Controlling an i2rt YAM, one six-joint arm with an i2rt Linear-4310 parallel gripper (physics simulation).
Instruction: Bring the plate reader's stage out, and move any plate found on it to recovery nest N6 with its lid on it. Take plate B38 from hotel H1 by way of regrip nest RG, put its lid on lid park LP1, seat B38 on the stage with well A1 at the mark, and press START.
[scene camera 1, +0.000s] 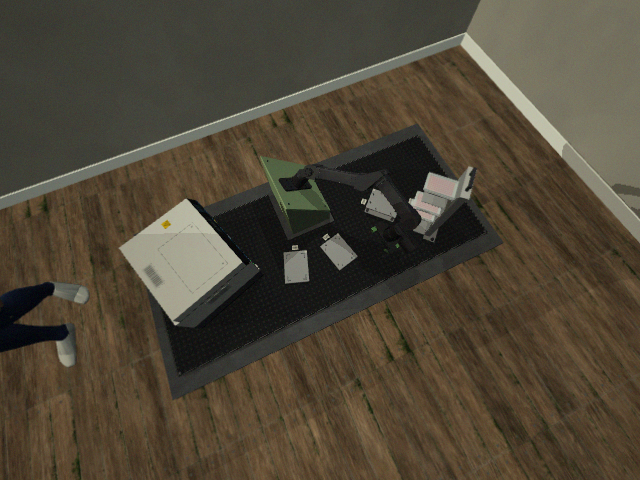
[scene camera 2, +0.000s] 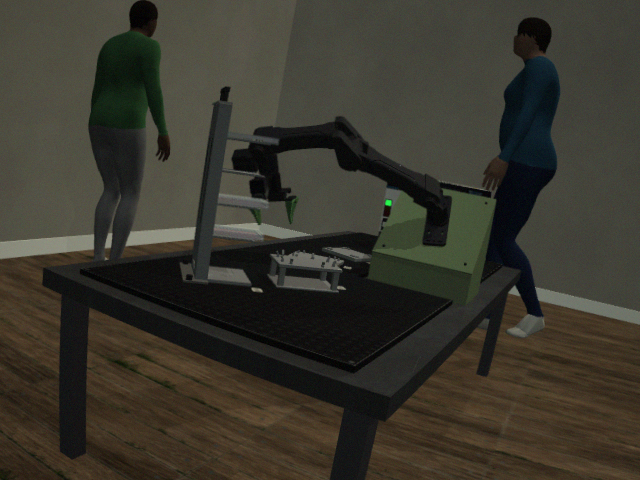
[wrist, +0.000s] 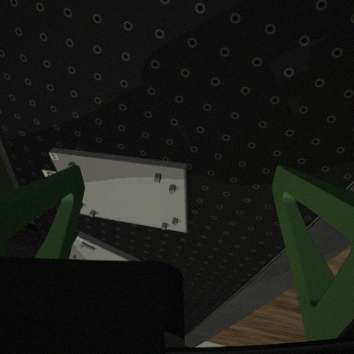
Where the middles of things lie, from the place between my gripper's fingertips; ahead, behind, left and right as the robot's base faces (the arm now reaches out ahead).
My gripper is now 100 mm past the LP1 lid pad (scene camera 1: 338, 251), 160 mm to the left of it and 100 mm above it. Round my hand: grey nest plate (scene camera 1: 296, 270) 150 mm behind, 390 mm to the right, 100 mm below.
